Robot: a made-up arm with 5 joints.
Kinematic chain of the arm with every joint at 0, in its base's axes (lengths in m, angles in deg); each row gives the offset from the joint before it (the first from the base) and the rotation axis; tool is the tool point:
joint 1: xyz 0 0 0.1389 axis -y
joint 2: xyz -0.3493 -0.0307 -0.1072 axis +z
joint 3: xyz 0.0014 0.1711 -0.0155 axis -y
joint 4: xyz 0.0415 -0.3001 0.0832 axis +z
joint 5: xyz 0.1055 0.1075 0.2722 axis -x
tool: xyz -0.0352 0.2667 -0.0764
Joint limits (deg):
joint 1: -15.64..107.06
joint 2: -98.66..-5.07
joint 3: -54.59..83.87
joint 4: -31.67..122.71
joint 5: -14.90..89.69
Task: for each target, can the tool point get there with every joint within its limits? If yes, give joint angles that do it. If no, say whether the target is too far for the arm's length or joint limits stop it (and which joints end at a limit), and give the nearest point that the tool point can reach.
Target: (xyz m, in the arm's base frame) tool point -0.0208 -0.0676 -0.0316
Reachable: yes | joints 40.17 -33.62 -32.58 -14.08 43.94
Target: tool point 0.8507 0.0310 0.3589
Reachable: no: joint limits stop it (at a limit: joint 1, joint 2, joint 3) | nearest point 0.4408 0.2358 -0.0017 | short by 0.583 m
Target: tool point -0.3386 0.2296 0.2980
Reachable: yes | joints 6.64 -22.28 31.78 0.55 -6.43
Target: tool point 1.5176 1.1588 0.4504
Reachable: no: too far | nearest point 0.5246 0.3627 -0.1004 | short by 1.387 m
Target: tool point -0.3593 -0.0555 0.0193
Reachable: yes | joints 17.84 -37.42 52.63 15.79 80.70
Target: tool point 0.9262 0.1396 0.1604
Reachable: no: joint limits stop it (at a limit: joint 1, joint 2, joint 3) | nearest point 0.4994 0.2676 -0.0684 | short by 0.501 m
